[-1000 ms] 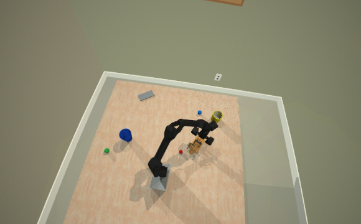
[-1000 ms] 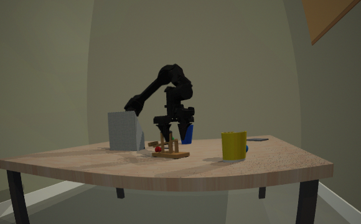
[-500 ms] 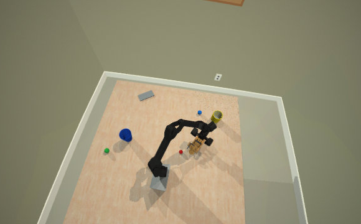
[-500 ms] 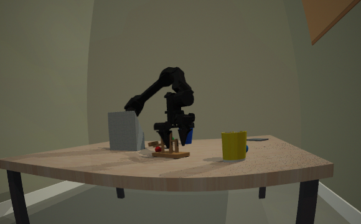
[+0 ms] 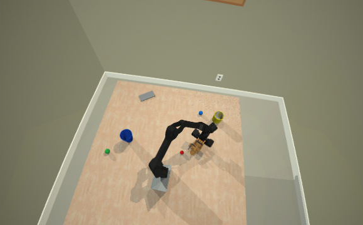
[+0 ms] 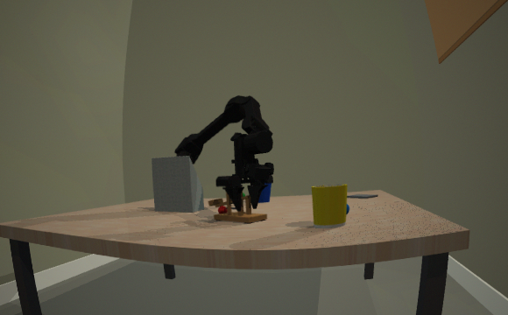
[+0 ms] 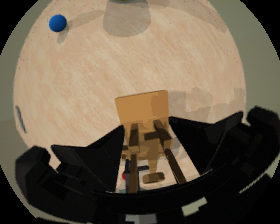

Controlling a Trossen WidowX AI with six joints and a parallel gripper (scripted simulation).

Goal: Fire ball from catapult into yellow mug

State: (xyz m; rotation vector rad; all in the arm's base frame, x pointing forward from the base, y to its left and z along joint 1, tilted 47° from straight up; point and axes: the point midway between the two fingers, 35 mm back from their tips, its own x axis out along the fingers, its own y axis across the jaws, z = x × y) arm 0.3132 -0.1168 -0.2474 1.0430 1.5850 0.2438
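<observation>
Now: gripper tip 150 mm to the right of the red ball, 120 mm past it and 20 mm above it. The rest, counted from my gripper tip: yellow mug (240 mm ahead, 140 mm to the right); blue ball (280 mm ahead, 10 mm to the left, 10 mm below); wooden catapult (60 mm behind, 50 mm to the left, 20 mm above).
</observation>
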